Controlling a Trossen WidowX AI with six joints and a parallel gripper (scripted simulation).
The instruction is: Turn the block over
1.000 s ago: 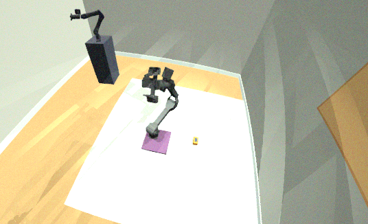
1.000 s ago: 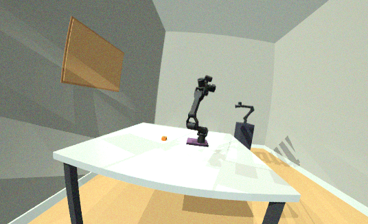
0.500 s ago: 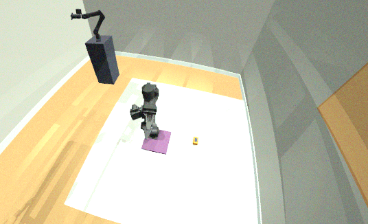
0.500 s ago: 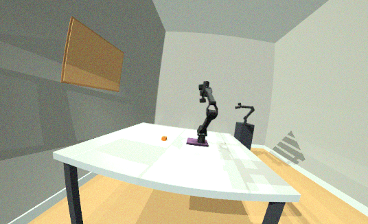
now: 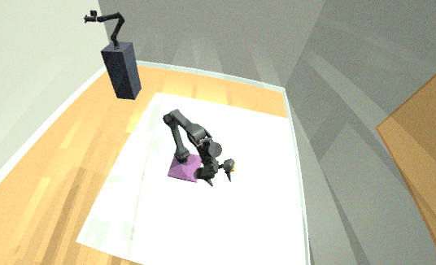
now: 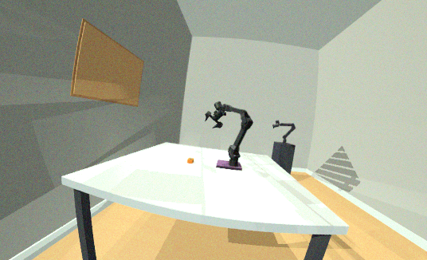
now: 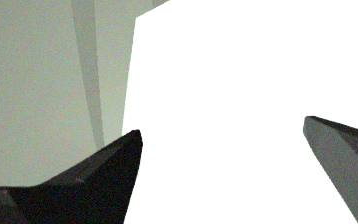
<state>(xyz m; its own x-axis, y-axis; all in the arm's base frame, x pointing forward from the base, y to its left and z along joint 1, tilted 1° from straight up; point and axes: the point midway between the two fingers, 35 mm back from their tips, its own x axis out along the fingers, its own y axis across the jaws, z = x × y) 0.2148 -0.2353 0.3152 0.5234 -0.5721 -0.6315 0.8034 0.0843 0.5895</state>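
The orange block lies 110 mm ahead of my gripper tip, 250 mm to the left of it and 280 mm below it.
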